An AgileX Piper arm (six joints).
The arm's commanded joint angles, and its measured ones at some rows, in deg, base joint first. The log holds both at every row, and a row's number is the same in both.
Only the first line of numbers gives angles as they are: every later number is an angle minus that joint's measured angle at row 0.
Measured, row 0:
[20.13, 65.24, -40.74, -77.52, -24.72, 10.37]
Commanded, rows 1 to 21:
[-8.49, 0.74, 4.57, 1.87, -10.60, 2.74]
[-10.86, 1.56, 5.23, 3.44, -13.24, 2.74]
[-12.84, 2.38, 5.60, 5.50, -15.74, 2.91]
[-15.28, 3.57, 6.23, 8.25, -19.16, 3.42]
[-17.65, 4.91, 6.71, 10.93, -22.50, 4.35]
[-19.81, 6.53, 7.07, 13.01, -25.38, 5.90]
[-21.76, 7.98, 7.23, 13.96, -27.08, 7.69]
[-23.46, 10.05, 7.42, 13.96, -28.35, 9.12]
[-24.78, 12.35, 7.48, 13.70, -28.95, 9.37]
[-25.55, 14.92, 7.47, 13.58, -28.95, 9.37]
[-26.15, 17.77, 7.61, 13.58, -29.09, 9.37]
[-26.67, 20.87, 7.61, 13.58, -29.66, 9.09]
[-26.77, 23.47, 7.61, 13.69, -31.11, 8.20]
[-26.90, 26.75, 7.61, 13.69, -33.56, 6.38]
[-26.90, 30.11, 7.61, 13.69, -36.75, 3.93]
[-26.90, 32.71, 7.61, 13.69, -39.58, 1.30]
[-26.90, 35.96, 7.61, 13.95, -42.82, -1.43]
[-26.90, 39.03, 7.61, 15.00, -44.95, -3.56]
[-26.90, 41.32, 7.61, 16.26, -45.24, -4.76]
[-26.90, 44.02, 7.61, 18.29, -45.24, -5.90]
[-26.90, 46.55, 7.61, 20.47, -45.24, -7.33]
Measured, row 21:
[-26.65, 38.51, 7.54, 14.11, -40.88, -1.30]
